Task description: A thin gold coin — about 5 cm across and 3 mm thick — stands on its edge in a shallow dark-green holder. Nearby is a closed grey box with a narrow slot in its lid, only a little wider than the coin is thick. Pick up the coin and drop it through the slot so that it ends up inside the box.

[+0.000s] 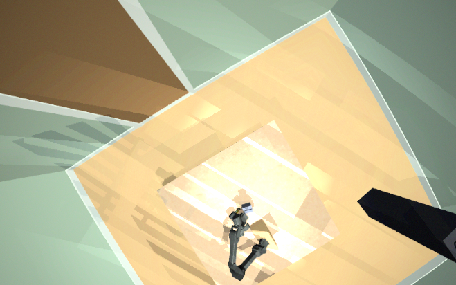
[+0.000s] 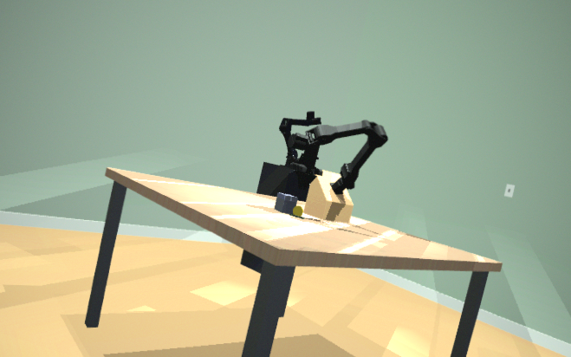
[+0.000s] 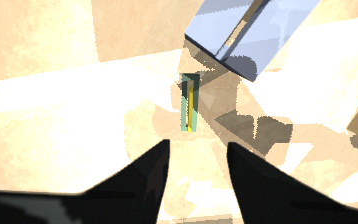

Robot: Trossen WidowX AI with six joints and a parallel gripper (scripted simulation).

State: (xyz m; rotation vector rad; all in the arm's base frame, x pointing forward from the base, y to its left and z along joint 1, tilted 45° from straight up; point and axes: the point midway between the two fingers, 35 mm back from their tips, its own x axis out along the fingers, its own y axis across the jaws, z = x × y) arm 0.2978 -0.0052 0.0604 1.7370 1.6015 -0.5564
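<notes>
The gold coin lies 1 cm to the left of my gripper tip and 9 cm below it.
</notes>
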